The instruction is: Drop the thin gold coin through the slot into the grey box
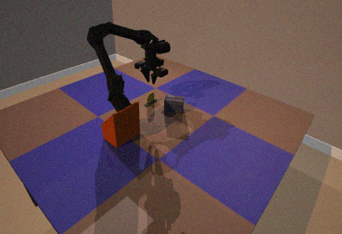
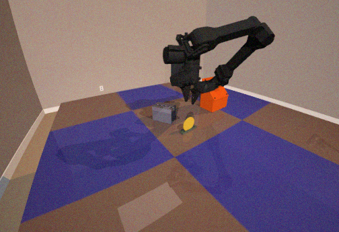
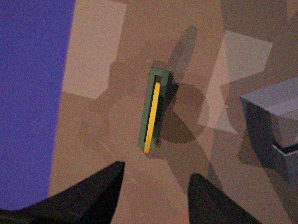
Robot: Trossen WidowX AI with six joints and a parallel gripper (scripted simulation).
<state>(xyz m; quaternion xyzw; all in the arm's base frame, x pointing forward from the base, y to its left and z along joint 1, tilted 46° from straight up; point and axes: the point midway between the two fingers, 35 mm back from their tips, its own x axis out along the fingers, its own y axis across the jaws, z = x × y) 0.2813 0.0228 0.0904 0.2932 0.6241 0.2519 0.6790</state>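
Now: the gold coin 10 cm below my gripper tip.
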